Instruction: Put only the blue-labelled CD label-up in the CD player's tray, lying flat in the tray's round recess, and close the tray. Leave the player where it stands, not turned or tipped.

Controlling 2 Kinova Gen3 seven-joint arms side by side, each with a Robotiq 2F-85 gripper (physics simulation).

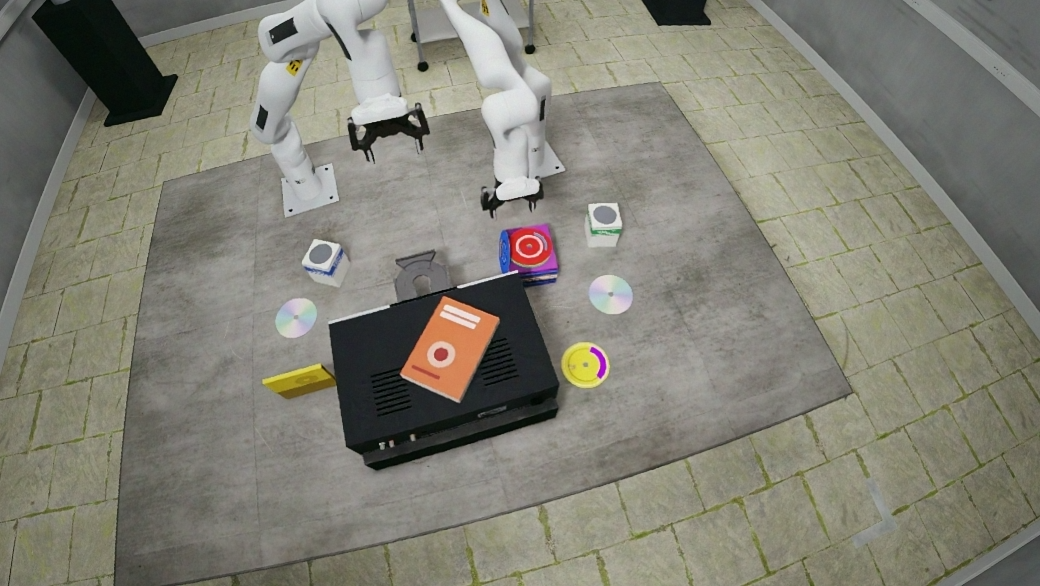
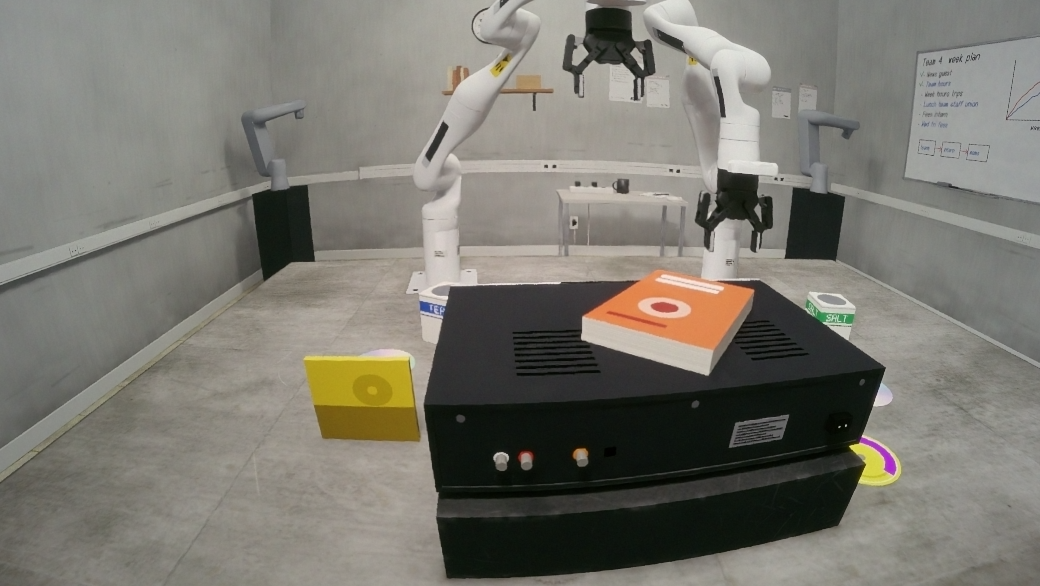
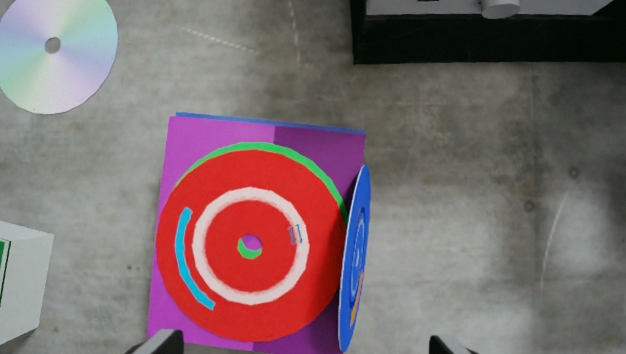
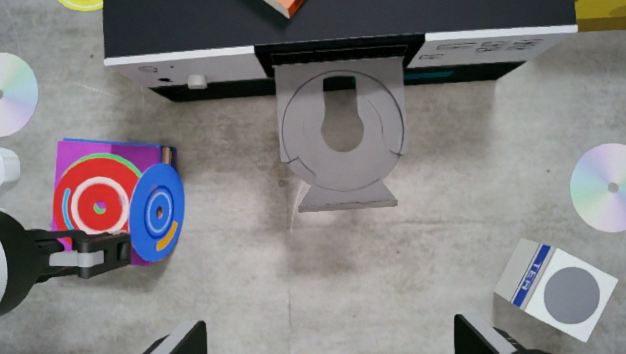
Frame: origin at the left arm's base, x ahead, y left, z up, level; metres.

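Seen in the pictures: left gripper, fingertip midpoint: [image 1: 512, 213] [image 2: 732, 251] [image 4: 76, 241]; right gripper, fingertip midpoint: [image 1: 396, 156] [image 2: 609, 98] [image 4: 330, 345]; left arm's base, origin of the base link: [image 1: 529, 159]; right arm's base, origin of the base link: [image 1: 309, 189] [image 2: 443, 280].
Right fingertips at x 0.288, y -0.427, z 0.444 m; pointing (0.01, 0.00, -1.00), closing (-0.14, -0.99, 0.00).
Pixels of each thing's top centre, then the offset from my right fingertips to it. "spot": a spot on its surface instead.
- blue-labelled CD, middle of its top: [image 3: 367, 272] [image 4: 139, 215] [image 1: 503, 239] dz -0.327, dx +0.054, dy +0.198 m
- red CD, middle of its top: [image 3: 250, 246] [image 4: 99, 207] [image 1: 529, 246] dz -0.369, dx +0.072, dy +0.263 m
- purple top case, surface spot: [image 3: 210, 130] [image 4: 78, 147] spot: dz -0.371, dx +0.147, dy +0.278 m
- player's tray, middle of its top: [image 4: 340, 88] [image 1: 424, 296] dz -0.298, dx +0.147, dy -0.039 m
- orange book, middle of its top: [image 2: 680, 301] [image 1: 450, 345] dz -0.223, dx +0.320, dy -0.026 m
- yellow disc, middle of its top: [image 2: 860, 456] [image 1: 585, 364] dz -0.443, dx +0.406, dy +0.268 m
- yellow case, middle of its top: [image 2: 354, 358] [image 1: 291, 373] dz -0.319, dx +0.203, dy -0.387 m
- TEA box, middle of its top: [image 4: 571, 295] [image 2: 448, 290] [image 1: 320, 253] dz -0.348, dx -0.118, dy -0.261 m
- SALT box, middle of its top: [image 2: 831, 299] [image 1: 605, 214] dz -0.348, dx +0.071, dy +0.490 m
The blue-labelled CD [image 1: 504, 251] [image 3: 356, 260] [image 4: 142, 220] leans steeply tilted, label outward, against the side of a case stack. A red CD [image 3: 280, 320] [image 4: 90, 167] lies over a green one on the purple top case [image 3: 210, 130] [image 4: 75, 150]. The player's tray [image 1: 440, 276] [image 4: 305, 140] is out, its recess empty. The black CD player [image 1: 363, 342] [image 2: 480, 378] [image 4: 200, 35] stands level. My left gripper [image 1: 513, 211] [image 2: 733, 243] [image 3: 305, 345] is open above the stack's near side. My right gripper [image 1: 395, 152] [image 2: 609, 93] [image 4: 330, 330] is open, high in front of the tray.
An orange book [image 1: 465, 349] [image 2: 633, 313] lies on the player. Silver discs [image 1: 283, 323] [image 1: 600, 302] and a yellow disc [image 1: 574, 371] lie around it. A yellow case [image 1: 298, 382] [image 2: 327, 378] stands beside it. A TEA box [image 1: 327, 269] and a SALT box [image 1: 602, 236] stand in front.
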